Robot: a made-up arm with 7 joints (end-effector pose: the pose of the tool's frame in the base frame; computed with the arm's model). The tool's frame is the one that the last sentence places. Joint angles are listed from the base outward.
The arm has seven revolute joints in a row. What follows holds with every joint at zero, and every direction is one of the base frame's.
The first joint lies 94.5 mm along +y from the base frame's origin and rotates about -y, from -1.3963 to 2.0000 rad.
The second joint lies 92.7 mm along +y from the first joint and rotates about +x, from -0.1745 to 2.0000 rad.
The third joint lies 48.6 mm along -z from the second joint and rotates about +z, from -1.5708 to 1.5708 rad.
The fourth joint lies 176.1 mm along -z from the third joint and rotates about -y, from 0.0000 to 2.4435 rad.
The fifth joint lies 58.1 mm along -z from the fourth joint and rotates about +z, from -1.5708 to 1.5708 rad.
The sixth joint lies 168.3 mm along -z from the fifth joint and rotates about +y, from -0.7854 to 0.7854 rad.
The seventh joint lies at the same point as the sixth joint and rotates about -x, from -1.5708 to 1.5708 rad.
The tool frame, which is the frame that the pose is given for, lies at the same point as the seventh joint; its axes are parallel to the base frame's.
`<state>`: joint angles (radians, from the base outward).
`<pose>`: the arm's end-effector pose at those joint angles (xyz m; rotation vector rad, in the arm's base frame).
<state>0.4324 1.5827 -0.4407 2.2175 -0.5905 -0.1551 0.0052</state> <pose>0.1802 0.2764 -0.0005 1.2823 -1.5377 -2.2090</pose>
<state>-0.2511 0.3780 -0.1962 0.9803 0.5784 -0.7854 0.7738</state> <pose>0.0943 0.2826 -0.3747 -0.5540 -1.4676 -0.4102</pose>
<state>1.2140 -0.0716 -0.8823 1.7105 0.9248 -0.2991 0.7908</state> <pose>0.2187 0.0007 0.0705 1.7175 1.8473 1.5600</pose>
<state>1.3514 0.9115 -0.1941 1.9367 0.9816 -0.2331 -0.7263</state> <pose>0.1625 0.2758 0.1763 -0.3211 -3.0749 0.5445</pose>
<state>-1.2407 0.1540 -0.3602 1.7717 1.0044 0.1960 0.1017</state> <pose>-0.1119 0.1375 -0.2578 -0.7327 -0.1302 0.7332</pose>
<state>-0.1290 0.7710 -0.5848 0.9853 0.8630 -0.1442 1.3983</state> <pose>0.1144 0.3563 -0.3410 -1.2505 -0.6074 -0.5827</pose>
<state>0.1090 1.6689 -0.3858 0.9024 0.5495 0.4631 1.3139</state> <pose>0.1670 0.5570 -0.0127 -0.0517 -0.1886 -0.3463</pose>
